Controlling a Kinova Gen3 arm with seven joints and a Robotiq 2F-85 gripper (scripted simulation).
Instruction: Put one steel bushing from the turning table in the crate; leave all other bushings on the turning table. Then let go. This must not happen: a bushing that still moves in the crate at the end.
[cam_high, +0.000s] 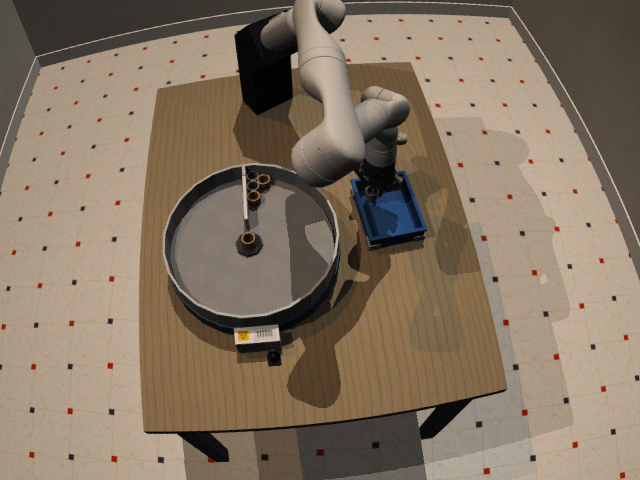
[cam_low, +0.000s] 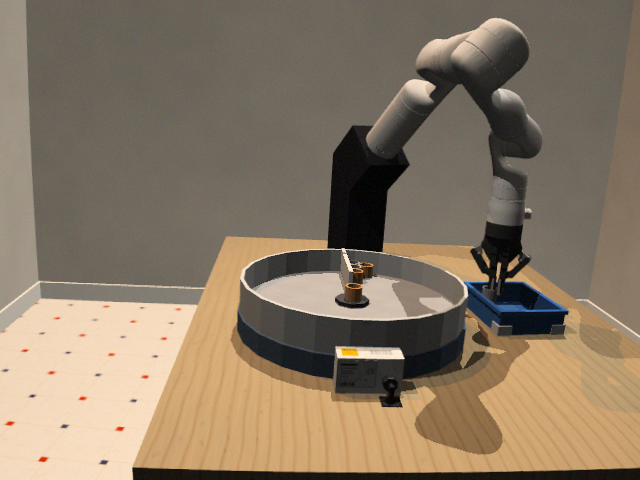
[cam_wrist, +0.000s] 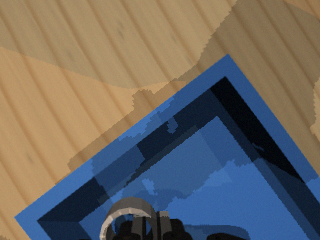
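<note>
The blue crate lies 3 cm ahead of my hand, 3 cm to the left of it and 3 cm below it. From my hand the other things lie so: turning table (21 cm ahead, 27 cm to the right).
</note>
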